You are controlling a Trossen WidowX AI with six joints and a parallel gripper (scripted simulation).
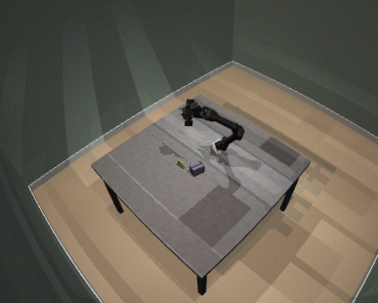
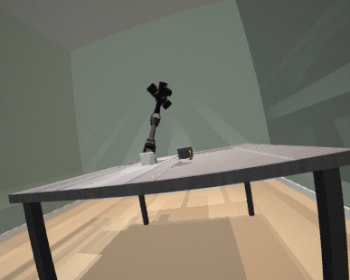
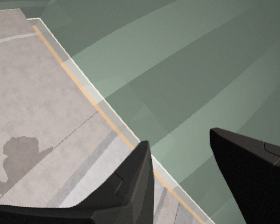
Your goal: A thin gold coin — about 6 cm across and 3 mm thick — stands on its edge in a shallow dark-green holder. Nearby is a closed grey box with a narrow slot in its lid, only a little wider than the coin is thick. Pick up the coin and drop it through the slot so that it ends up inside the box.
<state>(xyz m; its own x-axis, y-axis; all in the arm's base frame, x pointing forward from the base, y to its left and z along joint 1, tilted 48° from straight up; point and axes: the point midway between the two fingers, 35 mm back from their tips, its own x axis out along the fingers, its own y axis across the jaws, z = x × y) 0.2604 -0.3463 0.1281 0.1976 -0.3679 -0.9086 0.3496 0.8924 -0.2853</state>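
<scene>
The gold coin lies 39 cm below my gripper tip, 11 cm ahead of it and 10 cm to the left of it.
</scene>
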